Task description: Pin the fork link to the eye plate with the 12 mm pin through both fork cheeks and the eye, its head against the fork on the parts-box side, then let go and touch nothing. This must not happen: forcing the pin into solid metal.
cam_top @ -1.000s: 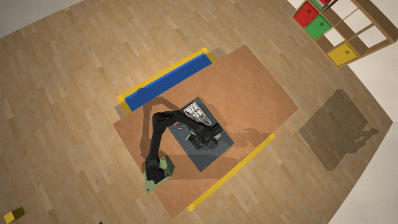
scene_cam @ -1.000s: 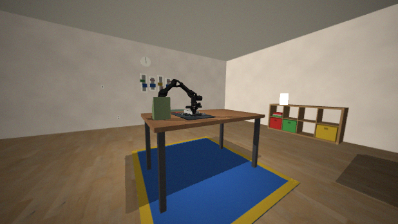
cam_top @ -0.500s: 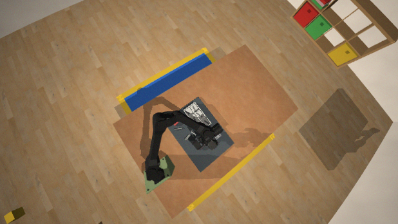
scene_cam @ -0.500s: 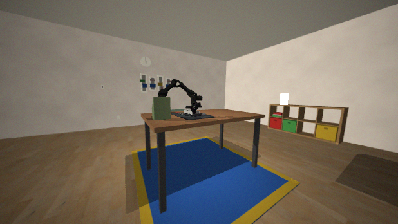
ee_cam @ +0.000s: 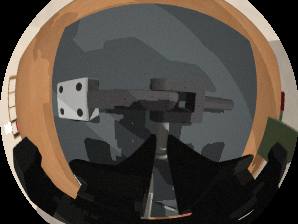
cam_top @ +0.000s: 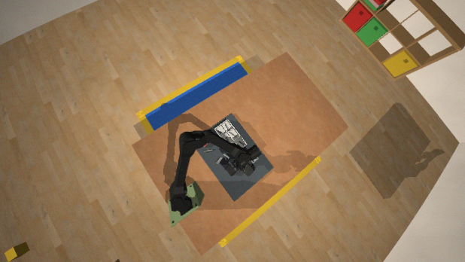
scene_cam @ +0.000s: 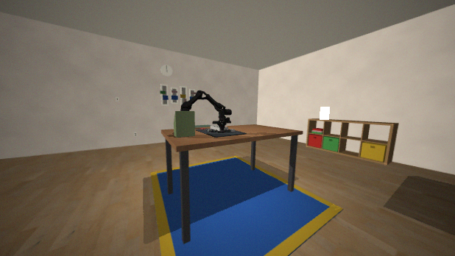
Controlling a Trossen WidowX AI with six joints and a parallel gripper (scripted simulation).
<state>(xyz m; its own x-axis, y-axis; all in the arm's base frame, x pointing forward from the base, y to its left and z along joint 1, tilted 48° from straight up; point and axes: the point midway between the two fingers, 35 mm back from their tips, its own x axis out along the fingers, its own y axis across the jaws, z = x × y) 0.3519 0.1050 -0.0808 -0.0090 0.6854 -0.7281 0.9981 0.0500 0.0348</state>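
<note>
The grey pin lies 30 mm below my hand and 10 mm to the right of it. Round my hand: grey mat (60 mm to the left, 50 mm below); then pale block (90 mm ahead, 40 mm to the right, 30 mm below); then white parts box (170 mm to the left, 50 mm ahead, 30 mm below).
</note>
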